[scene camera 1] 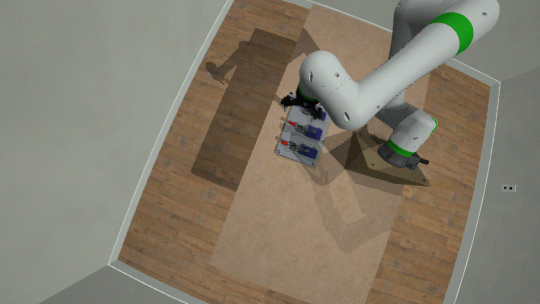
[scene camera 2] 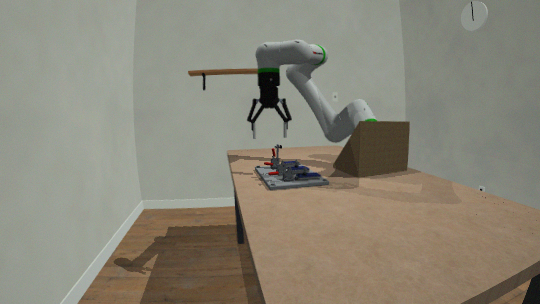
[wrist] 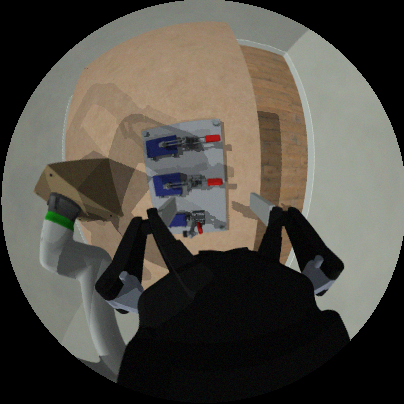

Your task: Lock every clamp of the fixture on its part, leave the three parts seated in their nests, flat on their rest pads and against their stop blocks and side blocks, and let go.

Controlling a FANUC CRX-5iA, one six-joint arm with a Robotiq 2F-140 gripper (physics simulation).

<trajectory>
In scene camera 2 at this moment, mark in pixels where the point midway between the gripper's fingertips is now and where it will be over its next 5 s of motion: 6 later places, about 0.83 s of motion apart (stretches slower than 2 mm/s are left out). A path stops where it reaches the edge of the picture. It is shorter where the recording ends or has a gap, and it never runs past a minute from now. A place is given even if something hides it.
The gripper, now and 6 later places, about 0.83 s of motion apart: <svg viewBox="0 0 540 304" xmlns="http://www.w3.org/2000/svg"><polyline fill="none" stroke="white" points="269,138 255,146 255,147 255,150 254,146 255,151 254,144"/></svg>
</trajectory>
